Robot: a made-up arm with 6 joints. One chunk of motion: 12 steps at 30 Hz.
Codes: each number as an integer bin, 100 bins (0 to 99) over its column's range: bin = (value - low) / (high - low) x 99, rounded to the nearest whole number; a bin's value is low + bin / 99 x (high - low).
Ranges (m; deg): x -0.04..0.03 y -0.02..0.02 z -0.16..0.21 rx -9..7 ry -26..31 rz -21..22
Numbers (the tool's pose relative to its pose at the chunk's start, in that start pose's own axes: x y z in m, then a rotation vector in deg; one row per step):
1: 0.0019 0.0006 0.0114 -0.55 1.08 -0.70
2: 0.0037 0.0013 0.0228 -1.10 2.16 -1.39
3: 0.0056 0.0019 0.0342 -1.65 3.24 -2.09
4: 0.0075 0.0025 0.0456 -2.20 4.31 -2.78
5: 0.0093 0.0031 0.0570 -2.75 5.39 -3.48
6: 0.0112 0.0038 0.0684 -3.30 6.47 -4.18
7: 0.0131 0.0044 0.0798 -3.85 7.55 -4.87
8: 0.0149 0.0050 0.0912 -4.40 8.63 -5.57
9: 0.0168 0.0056 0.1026 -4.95 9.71 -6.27
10: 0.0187 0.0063 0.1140 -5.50 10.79 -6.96
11: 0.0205 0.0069 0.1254 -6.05 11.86 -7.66
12: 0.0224 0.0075 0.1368 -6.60 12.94 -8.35
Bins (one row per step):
1: 59 51 46 52 47 47
2: 62 53 49 49 49 45
3: 64 54 52 45 51 44
4: 67 56 55 42 53 42
5: 70 57 58 39 55 40
6: 72 59 61 35 56 39
7: 75 60 64 32 58 37
8: 78 62 67 28 60 36
9: 80 63 70 25 62 34
10: 83 65 73 22 64 32
11: 86 67 76 18 66 31
12: 88 68 79 15 68 29

